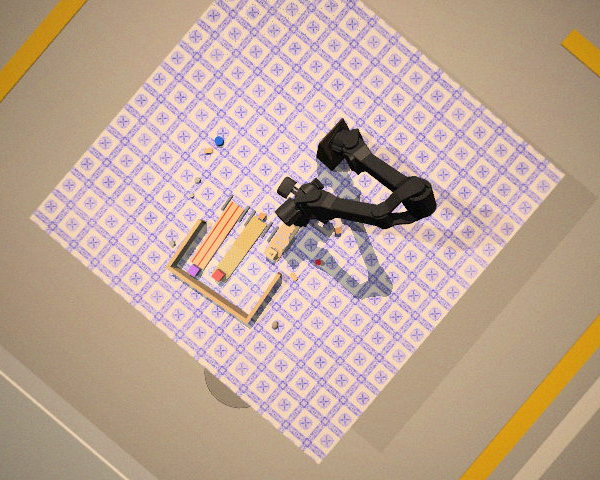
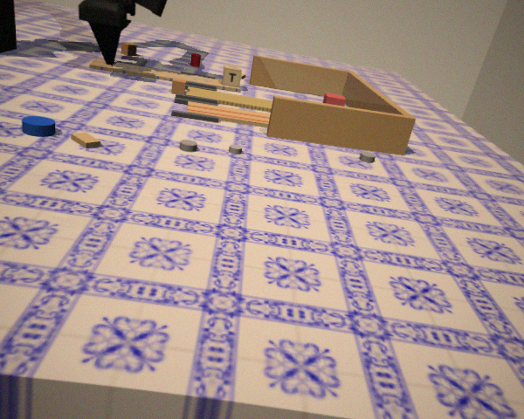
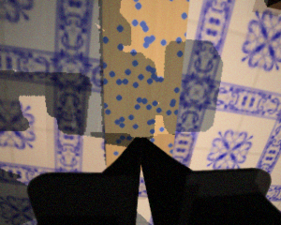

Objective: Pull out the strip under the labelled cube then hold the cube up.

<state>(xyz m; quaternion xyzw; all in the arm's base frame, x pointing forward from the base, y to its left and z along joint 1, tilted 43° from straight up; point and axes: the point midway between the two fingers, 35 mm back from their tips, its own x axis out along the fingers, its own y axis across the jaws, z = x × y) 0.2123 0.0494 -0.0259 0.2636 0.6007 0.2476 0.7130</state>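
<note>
Now: gripper tip 100 mm short of the blue-dotted strip. The rest, counted from my gripper tip: labelled cube: 200 mm ahead, 20 mm above; blue disc: 10 mm behind, 360 mm to the right; red cylinder: 140 mm ahead, 150 mm to the left, 10 mm above.
</note>
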